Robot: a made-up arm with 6 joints. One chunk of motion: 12 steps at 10 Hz.
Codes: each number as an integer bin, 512 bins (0 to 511) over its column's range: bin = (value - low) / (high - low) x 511, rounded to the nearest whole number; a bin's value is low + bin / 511 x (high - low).
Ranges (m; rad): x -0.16..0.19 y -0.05..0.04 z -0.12..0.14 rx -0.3..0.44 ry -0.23..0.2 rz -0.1..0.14
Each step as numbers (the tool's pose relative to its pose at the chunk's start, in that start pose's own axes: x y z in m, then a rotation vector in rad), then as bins.
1 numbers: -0.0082 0.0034 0.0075 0.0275 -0.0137 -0.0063
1 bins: 222 303 251 226 257 200
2 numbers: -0.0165 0.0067 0.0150 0.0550 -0.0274 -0.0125
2 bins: 210 322 265 245 241 186
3 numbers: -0.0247 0.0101 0.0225 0.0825 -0.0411 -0.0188
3 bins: 198 341 280 264 224 173
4 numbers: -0.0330 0.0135 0.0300 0.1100 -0.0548 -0.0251
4 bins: 185 361 295 283 208 159
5 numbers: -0.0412 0.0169 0.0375 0.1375 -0.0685 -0.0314
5 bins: 173 380 310 302 192 146
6 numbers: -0.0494 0.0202 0.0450 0.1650 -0.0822 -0.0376
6 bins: 161 399 324 321 176 133
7 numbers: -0.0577 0.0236 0.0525 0.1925 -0.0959 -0.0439
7 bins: 149 418 339 340 159 119
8 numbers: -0.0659 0.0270 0.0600 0.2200 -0.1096 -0.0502
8 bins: 137 437 354 359 143 106
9 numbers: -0.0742 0.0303 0.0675 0.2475 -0.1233 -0.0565
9 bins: 125 456 369 378 127 93
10 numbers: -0.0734 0.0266 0.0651 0.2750 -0.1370 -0.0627
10 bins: 126 435 364 397 111 79
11 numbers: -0.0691 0.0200 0.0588 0.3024 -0.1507 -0.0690
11 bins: 133 397 351 416 94 66
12 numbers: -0.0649 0.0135 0.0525 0.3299 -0.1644 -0.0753
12 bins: 139 361 339 435 78 53
